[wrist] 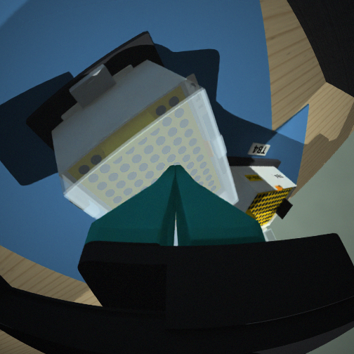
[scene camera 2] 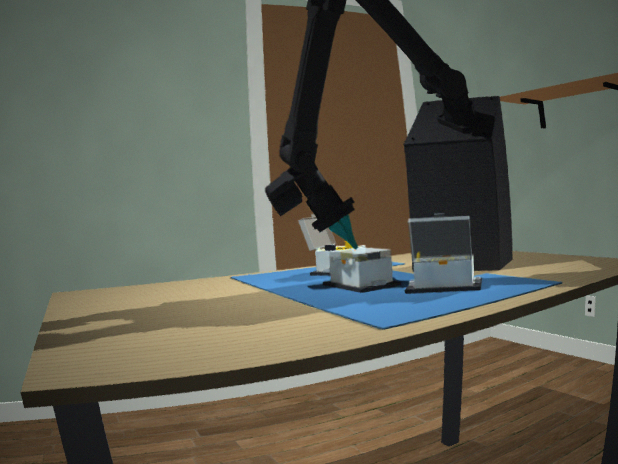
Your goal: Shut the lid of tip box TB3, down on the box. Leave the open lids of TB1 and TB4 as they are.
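Pixels of known places: gripper, fingertip midpoint: (scene camera 2: 356,248); arm's base, origin of the base link: (scene camera 2: 462,121).
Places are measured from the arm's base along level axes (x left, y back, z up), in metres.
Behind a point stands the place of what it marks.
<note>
Tip box TB3 (scene camera 2: 361,274) @(y -0.358, x 0.149, z -0.341 m) (wrist: 122,102) is the middle white box. Its clear lid (scene camera 2: 369,251) @(y -0.330, x 0.127, z -0.298 m) (wrist: 150,150) lies low over the top; in the wrist view a strip of yellow rack shows past its edge, and whether it is fully down I cannot tell. My gripper (scene camera 2: 356,247) @(y -0.336, x 0.058, z -0.297 m) (wrist: 175,174) is shut and empty, its teal fingertips at the lid, touching or just above. TB4 (scene camera 2: 324,261) @(y -0.358, x -0.151, z -0.342 m) (wrist: 244,186) stands behind, its lid (scene camera 2: 315,234) @(y -0.357, x -0.229, z -0.276 m) open and leaning back. The right-hand box, TB1 (scene camera 2: 443,275) @(y -0.229, x 0.277, z -0.344 m), has its clear lid (scene camera 2: 440,237) @(y -0.247, x 0.306, z -0.267 m) upright.
The boxes stand on a blue mat (scene camera 2: 382,312) @(y -0.399, x 0.380, z -0.375 m) (wrist: 215,25) on the wooden table (scene camera 2: 165,345) @(y -0.757, x 0.443, z -0.378 m). The black arm pedestal (scene camera 2: 455,185) @(y -0.064, x 0.045, z -0.168 m) rises behind TB1. TB4's raised lid is close behind the gripper in the scene view.
</note>
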